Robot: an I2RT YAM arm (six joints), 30 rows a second.
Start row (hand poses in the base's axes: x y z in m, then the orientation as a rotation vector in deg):
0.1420 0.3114 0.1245 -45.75 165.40 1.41
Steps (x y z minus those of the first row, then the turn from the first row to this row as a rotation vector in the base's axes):
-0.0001 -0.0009 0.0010 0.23 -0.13 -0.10
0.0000 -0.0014 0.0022 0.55 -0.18 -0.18
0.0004 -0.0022 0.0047 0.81 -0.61 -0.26
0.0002 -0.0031 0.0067 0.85 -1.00 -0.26
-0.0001 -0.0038 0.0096 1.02 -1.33 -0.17
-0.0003 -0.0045 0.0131 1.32 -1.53 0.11
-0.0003 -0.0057 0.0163 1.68 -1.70 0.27
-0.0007 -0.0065 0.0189 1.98 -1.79 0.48
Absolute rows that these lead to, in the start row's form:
0.1419 0.3105 0.1255 -45.54 165.26 1.68
0.1420 0.3100 0.1267 -45.36 165.17 2.11
0.1424 0.3092 0.1292 -45.10 164.73 2.30
0.1422 0.3083 0.1312 -45.01 164.36 2.20
0.1419 0.3076 0.1341 -45.04 163.97 2.31
0.1417 0.3069 0.1376 -45.35 163.60 2.69
0.1417 0.3057 0.1408 -45.48 163.29 3.15
0.1413 0.3049 0.1434 -45.70 163.05 3.56

